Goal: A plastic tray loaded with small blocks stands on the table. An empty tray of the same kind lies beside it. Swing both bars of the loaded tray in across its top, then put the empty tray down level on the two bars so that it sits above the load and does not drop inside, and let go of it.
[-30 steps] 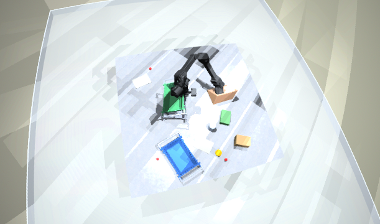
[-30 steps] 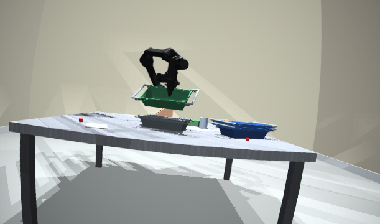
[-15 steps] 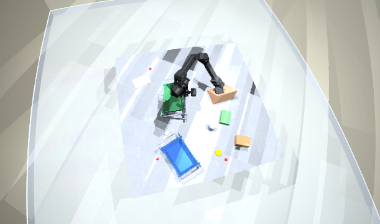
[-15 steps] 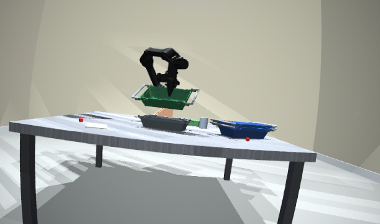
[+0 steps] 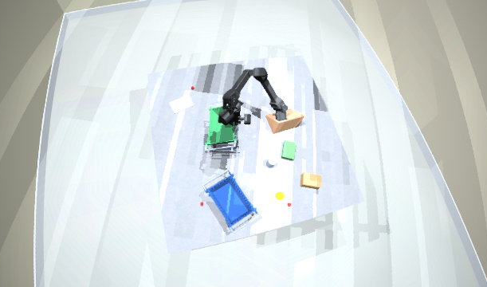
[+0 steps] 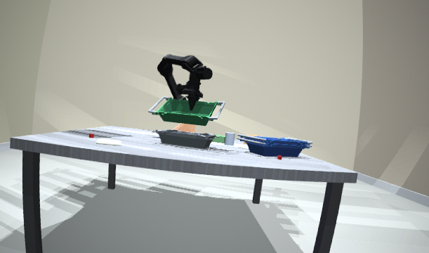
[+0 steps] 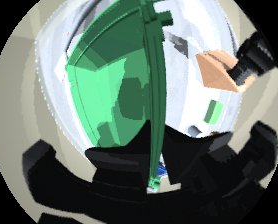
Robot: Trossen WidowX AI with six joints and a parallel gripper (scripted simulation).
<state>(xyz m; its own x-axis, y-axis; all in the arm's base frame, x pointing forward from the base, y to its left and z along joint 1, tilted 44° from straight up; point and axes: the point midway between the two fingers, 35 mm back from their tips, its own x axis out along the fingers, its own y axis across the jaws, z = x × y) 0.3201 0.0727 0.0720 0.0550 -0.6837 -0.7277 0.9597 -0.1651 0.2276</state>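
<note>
Now: the green tray 70 mm ahead of my gripper tip and 20 mm to the right of it. The rest, counted from my gripper tip: grey cylinder: 240 mm to the left, 200 mm behind, 140 mm below; yellow disc: 460 mm to the left, 190 mm behind, 160 mm below; green block: 340 mm behind, 180 mm to the left, 150 mm below.
</note>
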